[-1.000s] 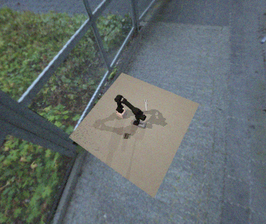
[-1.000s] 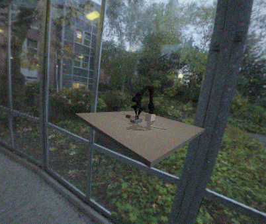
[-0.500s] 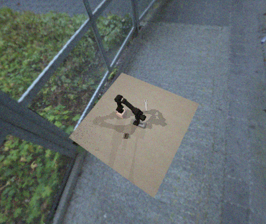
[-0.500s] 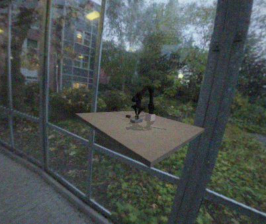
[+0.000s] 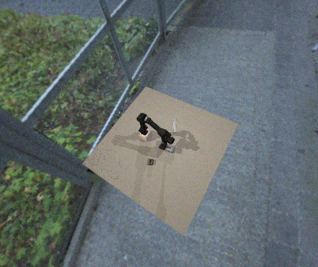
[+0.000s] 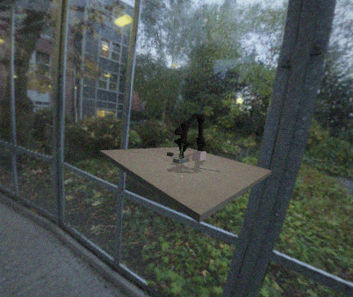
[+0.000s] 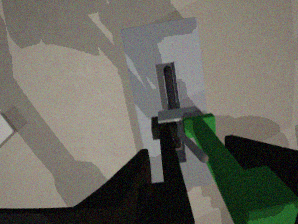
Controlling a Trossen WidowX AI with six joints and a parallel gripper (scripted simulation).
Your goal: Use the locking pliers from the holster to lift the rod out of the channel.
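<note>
Right now my gripper tip is 90 mm above the grey block. Also, from my gripper tip: white bar 80 mm behind, 320 mm to the left, 100 mm below; dark holster 60 mm behind, 230 mm to the right, 90 mm below; dark rod 90 mm below.
</note>
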